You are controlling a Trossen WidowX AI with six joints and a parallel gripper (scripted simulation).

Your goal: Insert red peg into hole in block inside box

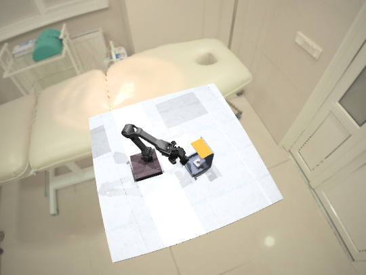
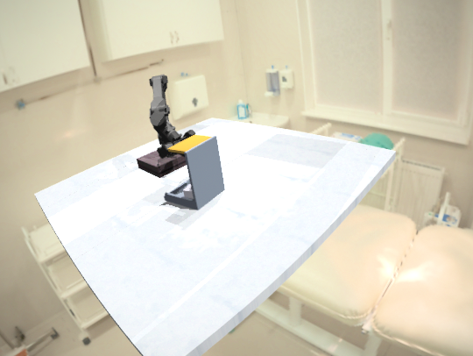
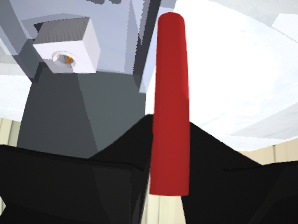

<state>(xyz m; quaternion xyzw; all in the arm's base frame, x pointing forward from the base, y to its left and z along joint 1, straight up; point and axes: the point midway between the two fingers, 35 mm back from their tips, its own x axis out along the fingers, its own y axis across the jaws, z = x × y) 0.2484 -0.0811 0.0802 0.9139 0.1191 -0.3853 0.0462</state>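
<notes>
The grey back wall is 140 mm ahead of my gripper tip and 50 mm to the right of it. From my gripper tip the other things lie so: roof: 100 mm ahead, 60 mm to the right, 100 mm above; red peg: 30 mm behind, 10 mm to the right, 10 mm below.
</notes>
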